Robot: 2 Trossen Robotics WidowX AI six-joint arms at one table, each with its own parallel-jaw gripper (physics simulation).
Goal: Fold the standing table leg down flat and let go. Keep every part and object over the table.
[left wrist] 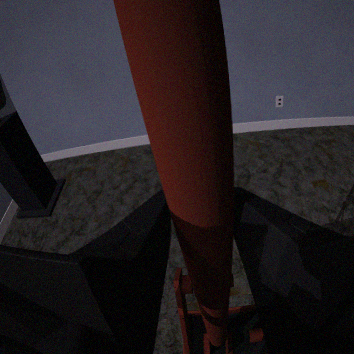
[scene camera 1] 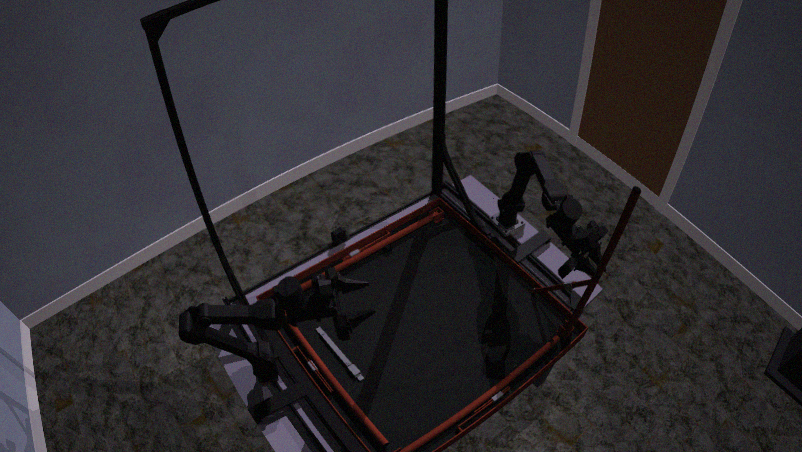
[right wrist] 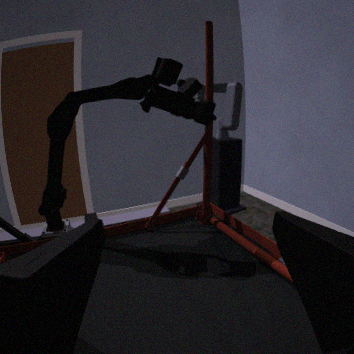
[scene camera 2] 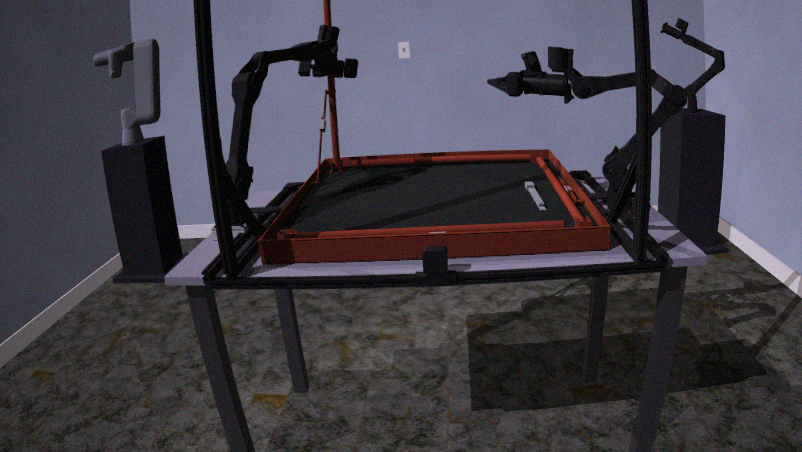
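Seen in the pictures: left gripper, between the fingertips: (scene camera 1: pixel 602 274) (right wrist: pixel 212 117) (scene camera 2: pixel 331 74); right gripper, between the fingertips: (scene camera 1: pixel 372 297) (right wrist: pixel 189 226) (scene camera 2: pixel 492 80); left arm's base, origin of its link: (scene camera 1: pixel 507 220) (right wrist: pixel 55 225) (scene camera 2: pixel 234 222); right arm's base, origin of its link: (scene camera 1: pixel 267 373) (scene camera 2: pixel 619 207).
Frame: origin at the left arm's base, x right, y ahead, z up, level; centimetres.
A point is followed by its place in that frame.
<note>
The standing red table leg (scene camera 1: pixel 607 249) @(y 16.4, x -51.6, z 43.6 cm) (scene camera 2: pixel 334 123) @(y 15.9, x -49.8, z 17.3 cm) (left wrist: pixel 185 125) @(y 15.5, x -50.6, z 38.7 cm) (right wrist: pixel 208 165) @(y 16.6, x -50.7, z 19.6 cm) rises upright from a corner of the red-rimmed tabletop (scene camera 2: pixel 438 245) @(y 54.6, x 18.0, z -0.3 cm). A thin folding brace (scene camera 2: pixel 320 140) @(y 13.7, x -39.8, z 13.5 cm) (right wrist: pixel 170 190) @(y 13.9, x -39.4, z 12.6 cm) with a pale sleeve joins the leg to the rim. My left gripper (scene camera 1: pixel 596 259) (scene camera 2: pixel 330 67) @(y 15.2, x -52.9, z 33.8 cm) (left wrist: pixel 199 197) @(y 15.2, x -52.9, z 33.8 cm) (right wrist: pixel 212 117) @(y 15.2, x -52.9, z 33.8 cm) is shut on the leg, well above the brace's upper joint, with one finger against each side. My right gripper (scene camera 1: pixel 370 298) @(y 67.3, x -22.8, z 30.9 cm) (scene camera 2: pixel 489 83) @(y 67.3, x -22.8, z 30.9 cm) (right wrist: pixel 189 226) @(y 67.3, x -22.8, z 30.9 cm) is open and empty, above the other side of the tabletop, apart from the leg.
Other red legs lie folded along the rims, one (scene camera 1: pixel 466 407) @(y 57.3, x -52.9, z 4.1 cm) at the front in scene camera 1. A pale bar (scene camera 1: pixel 339 353) @(y 77.3, x -16.8, z 1.4 cm) (scene camera 2: pixel 534 196) @(y 77.0, x -13.5, z 1.2 cm) lies on the dark panel near my right arm's side. Black frame posts (scene camera 1: pixel 439 101) @(y 12.4, x 27.8, z 40.0 cm) (scene camera 2: pixel 640 140) @(y 96.5, x 22.5, z 22.3 cm) stand at the table's edges.
</note>
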